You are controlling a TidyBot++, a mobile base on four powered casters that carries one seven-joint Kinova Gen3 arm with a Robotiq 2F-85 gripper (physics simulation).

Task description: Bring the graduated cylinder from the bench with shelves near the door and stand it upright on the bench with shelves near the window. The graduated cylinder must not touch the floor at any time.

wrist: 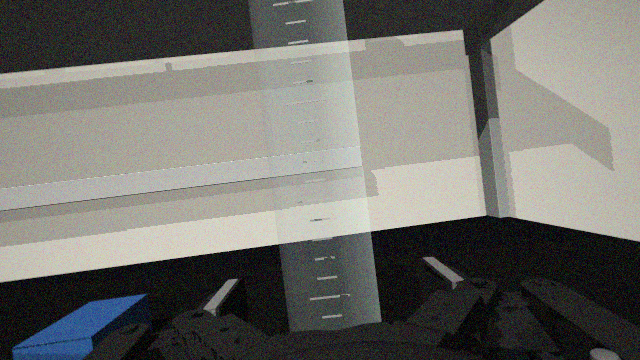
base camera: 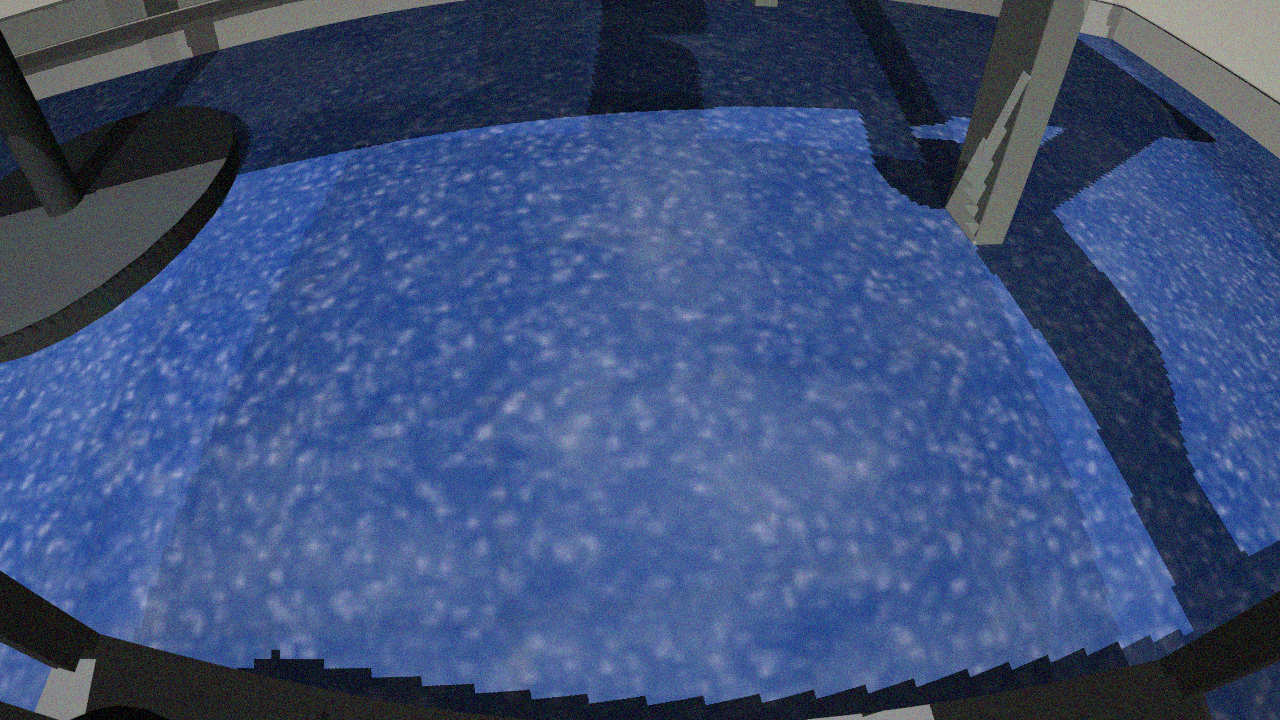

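The graduated cylinder is clear, with light tick marks, and stands nearly upright in the middle of the wrist view. Its top runs out of view and its foot is hidden behind the gripper. My gripper is open, with one finger on either side of the cylinder as seen in the wrist view, and a gap shows on both sides. How deep the cylinder lies between the fingers is hard to tell. The cylinder stands over the dark bench top. The cylinder does not show in the base view.
A blue box lies left of the gripper. A pale bar runs behind the cylinder, and a shelf post stands at the right. In the base view, a pale leg stands at the right and a dark round base at the left.
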